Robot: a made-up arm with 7 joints. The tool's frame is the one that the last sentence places.
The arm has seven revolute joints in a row. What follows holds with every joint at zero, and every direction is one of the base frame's.
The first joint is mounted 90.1 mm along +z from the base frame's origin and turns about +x.
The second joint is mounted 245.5 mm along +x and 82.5 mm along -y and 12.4 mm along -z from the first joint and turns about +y.
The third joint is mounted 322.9 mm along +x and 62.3 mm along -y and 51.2 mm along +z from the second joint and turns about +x.
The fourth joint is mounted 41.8 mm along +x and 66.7 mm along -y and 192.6 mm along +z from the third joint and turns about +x.
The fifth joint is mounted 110.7 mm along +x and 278 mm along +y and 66.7 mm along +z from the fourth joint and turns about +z.
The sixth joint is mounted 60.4 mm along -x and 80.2 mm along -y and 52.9 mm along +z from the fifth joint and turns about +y.
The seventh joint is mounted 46 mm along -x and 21 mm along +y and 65.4 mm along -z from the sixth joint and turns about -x.
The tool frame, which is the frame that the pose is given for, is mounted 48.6 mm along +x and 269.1 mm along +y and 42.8 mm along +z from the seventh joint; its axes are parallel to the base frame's.
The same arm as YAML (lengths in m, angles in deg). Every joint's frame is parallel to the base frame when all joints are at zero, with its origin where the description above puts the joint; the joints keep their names.
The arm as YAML. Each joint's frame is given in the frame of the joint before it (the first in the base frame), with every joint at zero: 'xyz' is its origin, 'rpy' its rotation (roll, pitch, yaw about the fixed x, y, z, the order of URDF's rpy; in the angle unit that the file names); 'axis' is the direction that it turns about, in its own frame. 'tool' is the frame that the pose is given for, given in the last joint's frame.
units:
  length: m
  angle: deg
joints:
  - name: joint 1
    type: revolute
    origin:
      xyz: [0.0, 0.0, 0.0901]
      rpy: [0.0, 0.0, 0.0]
    axis: "+x"
  - name: joint 2
    type: revolute
    origin:
      xyz: [0.2455, -0.0825, -0.0124]
      rpy: [0.0, 0.0, 0.0]
    axis: "+y"
  - name: joint 3
    type: revolute
    origin:
      xyz: [0.3229, -0.0623, 0.0512]
      rpy: [0.0, 0.0, 0.0]
    axis: "+x"
  - name: joint 4
    type: revolute
    origin:
      xyz: [0.0418, -0.0667, 0.1926]
      rpy: [0.0, 0.0, 0.0]
    axis: "+x"
  - name: joint 5
    type: revolute
    origin:
      xyz: [0.1107, 0.278, 0.0667]
      rpy: [0.0, 0.0, 0.0]
    axis: "+z"
  - name: joint 6
    type: revolute
    origin:
      xyz: [-0.0604, -0.0802, 0.0529]
      rpy: [0.0, 0.0, 0.0]
    axis: "+y"
  - name: joint 7
    type: revolute
    origin:
      xyz: [-0.046, 0.021, -0.0654]
      rpy: [0.0, 0.0, 0.0]
    axis: "-x"
tool:
  origin:
    xyz: [0.0486, 0.2691, 0.0428]
    rpy: [0.0, 0.0, 0.0]

